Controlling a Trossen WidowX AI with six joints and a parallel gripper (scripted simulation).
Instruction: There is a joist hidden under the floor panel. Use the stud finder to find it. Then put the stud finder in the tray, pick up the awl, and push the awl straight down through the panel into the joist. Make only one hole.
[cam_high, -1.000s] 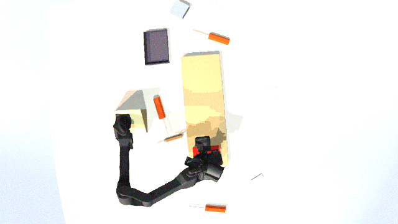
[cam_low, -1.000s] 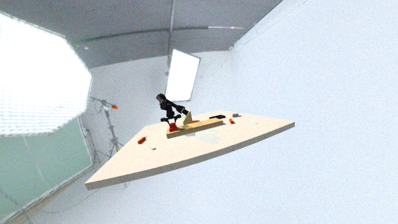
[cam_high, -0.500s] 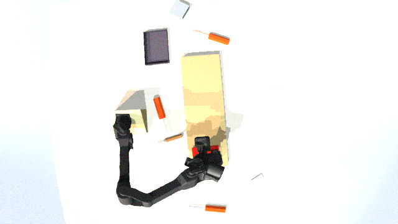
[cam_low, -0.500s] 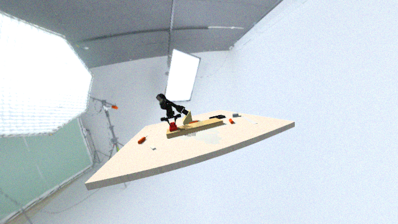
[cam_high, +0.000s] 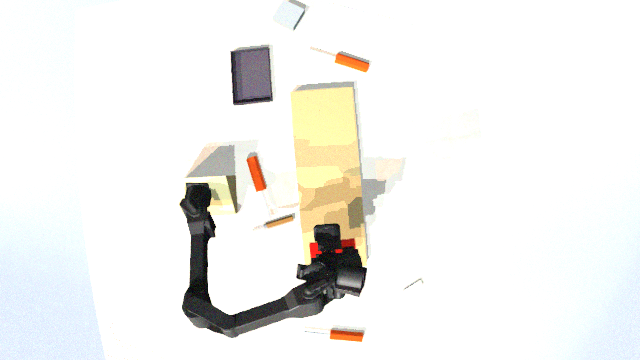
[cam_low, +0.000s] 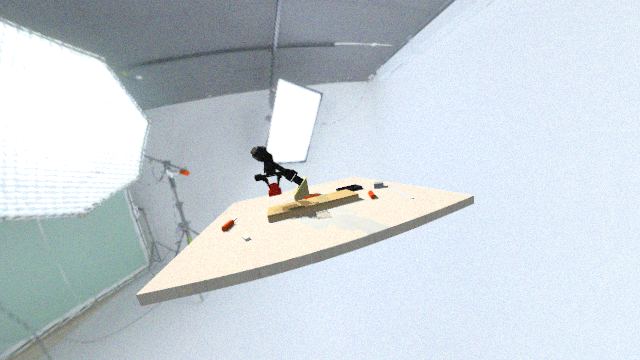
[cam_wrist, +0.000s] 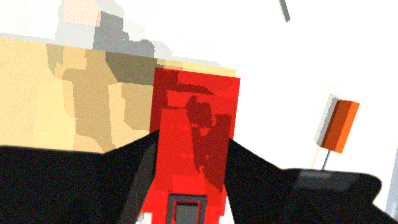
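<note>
Now: the red stud finder 20 mm behind my gripper tip and 20 mm above it. The rest, counted from my gripper tip: dark grey tray (260 mm behind, 500 mm to the left, 140 mm below); then pale grey block (150 mm behind, 690 mm to the left, 130 mm below); then awl (190 mm behind, 60 mm to the left, 140 mm below).
</note>
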